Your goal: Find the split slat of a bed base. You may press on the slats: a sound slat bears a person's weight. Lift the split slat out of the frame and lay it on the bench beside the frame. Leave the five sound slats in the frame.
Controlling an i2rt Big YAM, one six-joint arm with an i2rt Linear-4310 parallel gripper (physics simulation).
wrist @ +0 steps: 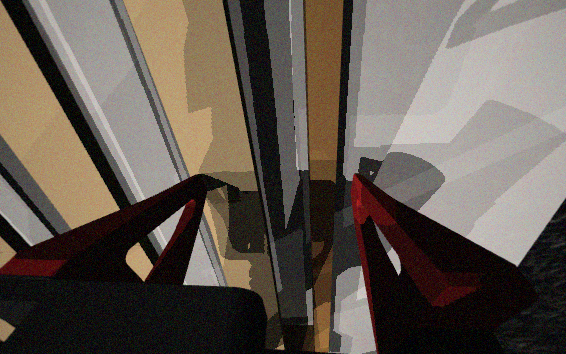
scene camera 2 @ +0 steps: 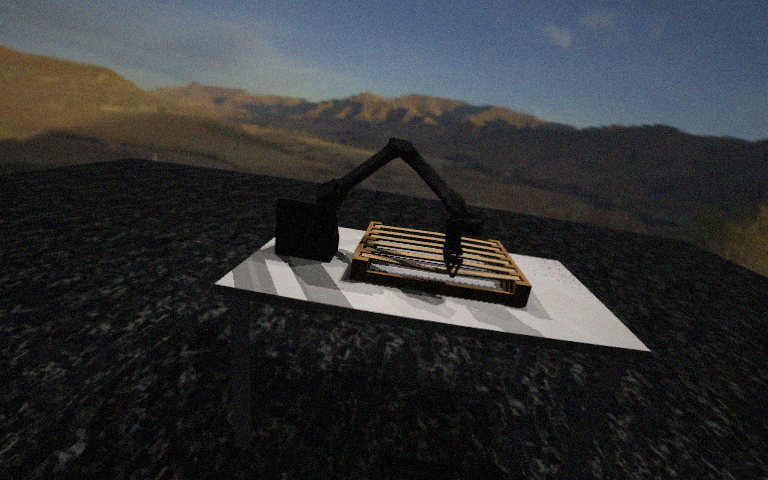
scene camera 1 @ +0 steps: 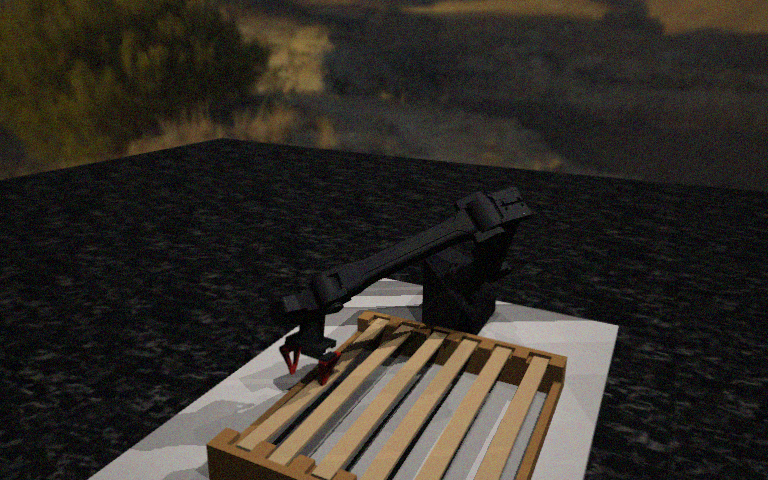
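The bed base frame (scene camera 1: 243,463) (scene camera 2: 436,288) (wrist: 325,85) lies on the white bench (scene camera 1: 591,362) (scene camera 2: 589,322) (wrist: 425,75). Six pale wooden slats lie across it, side by side in its notches; no split shows on them. My gripper (scene camera 1: 308,378) (scene camera 2: 453,273) (wrist: 276,182) is open and empty, pointing down over the frame's side by the outermost slat (scene camera 1: 283,417) (wrist: 215,140), the left one in scene camera 1. In the wrist view the left fingertip is over that slat and the right one over the bench, outside the side rail. Fingertip height is hard to judge.
The arm's dark base (scene camera 1: 458,300) (scene camera 2: 305,229) stands on the bench at one end of the frame. The arm reaches over the outermost slats. A strip of bench runs outside the side rail, with the arm's shadow on it, and ends at the dark floor.
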